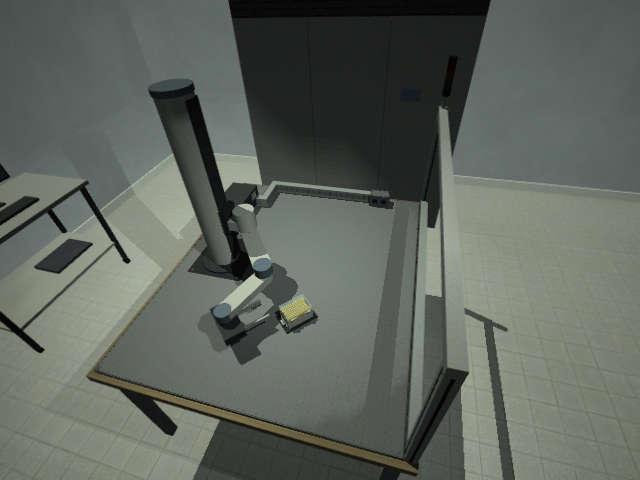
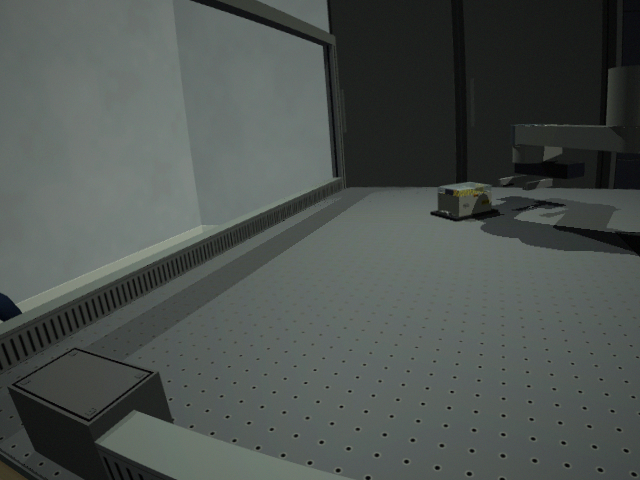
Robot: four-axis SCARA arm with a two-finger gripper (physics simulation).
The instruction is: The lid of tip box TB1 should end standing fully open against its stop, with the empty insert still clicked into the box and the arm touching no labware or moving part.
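Frame: origin at the arm's base, x back, y up, z left, level; metres.
Where they show: gripper, between the fingertips: (image 1: pixel 264 308) (image 2: pixel 512 184); arm's base, origin of its link: (image 1: pixel 226 258).
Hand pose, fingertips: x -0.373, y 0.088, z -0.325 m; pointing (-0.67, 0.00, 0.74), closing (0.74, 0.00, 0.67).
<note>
Things, the pixels of their centre, and the offset from my fingertips. "pt": a spot on its surface instead. Level surfaces: height alone.
- Tip box TB1, middle of its body: (image 2: pixel 464 199) (image 1: pixel 296 311) dy -0.037, dx -0.127, dz +0.038 m
- yellow insert, middle of its body: (image 2: pixel 464 190) (image 1: pixel 295 308) dy -0.011, dx -0.128, dz +0.038 m
- perforated table, height of its surface: dy -0.075 m
- pale cable duct, a spot on its surface: (image 1: pixel 320 191) pt dy -0.034, dx +0.014, dz +0.991 m
- small box, middle of its body: (image 2: pixel 92 413) (image 1: pixel 379 198) dy -0.038, dx -0.377, dz +0.993 m
Tip box TB1 (image 1: pixel 300 318) (image 2: pixel 467 205) is a pale box standing upright on a dark base plate (image 1: pixel 290 330) (image 2: pixel 450 217). Its clear lid (image 2: pixel 466 184) lies low over the top and looks closed; its exact angle is hard to tell. The yellow insert (image 1: pixel 295 308) (image 2: pixel 472 192) shows through the lid and looks level inside the box; its clips are too small to see. My gripper (image 1: pixel 264 309) (image 2: pixel 514 184) is closed to its narrow setting, with two long parallel fingers and nothing between them. It hangs above the table, beside the box, pointing towards it, with a small gap.
The arm's column (image 1: pixel 193 175) stands at the left rear of the perforated table (image 1: pixel 330 361) (image 2: pixel 361 310). A pale cable duct (image 1: pixel 320 191) runs along the back to a small box (image 1: pixel 379 197) (image 2: pixel 82 382). A framed clear screen (image 1: pixel 453 268) (image 2: pixel 338 113) lines one side.
</note>
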